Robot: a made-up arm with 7 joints. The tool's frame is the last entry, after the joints.
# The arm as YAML. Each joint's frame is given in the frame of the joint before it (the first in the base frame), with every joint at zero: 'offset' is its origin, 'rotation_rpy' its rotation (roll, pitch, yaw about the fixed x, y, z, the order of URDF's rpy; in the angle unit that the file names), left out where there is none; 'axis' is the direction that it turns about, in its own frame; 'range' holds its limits. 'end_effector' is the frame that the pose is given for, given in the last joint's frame.
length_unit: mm
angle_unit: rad
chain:
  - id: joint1
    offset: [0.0, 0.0, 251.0]
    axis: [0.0, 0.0, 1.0]
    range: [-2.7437, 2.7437]
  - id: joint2
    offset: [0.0, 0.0, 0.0]
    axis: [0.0, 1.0, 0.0]
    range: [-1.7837, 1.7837]
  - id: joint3
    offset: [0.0, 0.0, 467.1]
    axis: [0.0, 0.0, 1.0]
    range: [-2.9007, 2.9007]
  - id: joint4
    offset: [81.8, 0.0, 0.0]
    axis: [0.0, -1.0, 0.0]
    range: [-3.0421, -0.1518]
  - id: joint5
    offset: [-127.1, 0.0, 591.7]
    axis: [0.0, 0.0, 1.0]
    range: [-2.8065, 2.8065]
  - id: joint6
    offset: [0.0, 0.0, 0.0]
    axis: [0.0, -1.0, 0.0]
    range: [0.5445, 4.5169]
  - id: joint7
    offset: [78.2, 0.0, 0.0]
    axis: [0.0, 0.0, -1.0]
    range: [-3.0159, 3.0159]
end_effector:
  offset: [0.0, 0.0, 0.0]
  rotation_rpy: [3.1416, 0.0, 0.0]
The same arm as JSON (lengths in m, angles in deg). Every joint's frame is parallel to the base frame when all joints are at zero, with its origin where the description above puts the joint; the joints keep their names.
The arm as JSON. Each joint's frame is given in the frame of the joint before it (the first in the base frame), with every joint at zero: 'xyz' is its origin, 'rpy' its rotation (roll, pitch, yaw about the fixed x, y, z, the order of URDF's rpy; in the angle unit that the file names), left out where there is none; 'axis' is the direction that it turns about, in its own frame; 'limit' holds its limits. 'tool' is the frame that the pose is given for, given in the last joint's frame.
{"units": {"length": "m", "angle": "deg"}, "joints": [{"name": "joint1", "type": "revolute", "origin": {"xyz": [0.0, 0.0, 0.251]}, "axis": [0.0, 0.0, 1.0], "limit": {"lower": -157.2, "upper": 157.2}}, {"name": "joint2", "type": "revolute", "origin": {"xyz": [0.0, 0.0, 0.0]}, "axis": [0.0, 1.0, 0.0], "limit": {"lower": -102.2, "upper": 102.2}}, {"name": "joint3", "type": "revolute", "origin": {"xyz": [0.0, 0.0, 0.4671]}, "axis": [0.0, 0.0, 1.0], "limit": {"lower": -166.2, "upper": 166.2}}, {"name": "joint4", "type": "revolute", "origin": {"xyz": [0.0818, 0.0, 0.0]}, "axis": [0.0, -1.0, 0.0], "limit": {"lower": -174.3, "upper": -8.7}}, {"name": "joint5", "type": "revolute", "origin": {"xyz": [-0.1271, 0.0, 0.5917]}, "axis": [0.0, 0.0, 1.0], "limit": {"lower": -160.8, "upper": 160.8}}, {"name": "joint6", "type": "revolute", "origin": {"xyz": [0.0, 0.0, 0.0]}, "axis": [0.0, -1.0, 0.0], "limit": {"lower": 31.2, "upper": 258.8}}, {"name": "joint7", "type": "revolute", "origin": {"xyz": [0.0782, 0.0, 0.0]}, "axis": [0.0, 0.0, -1.0], "limit": {"lower": -172.8, "upper": 172.8}}], "tool": {"origin": {"xyz": [0.0, 0.0, 0.0], "rpy": [-180.0, 0.0, 0.0]}}}
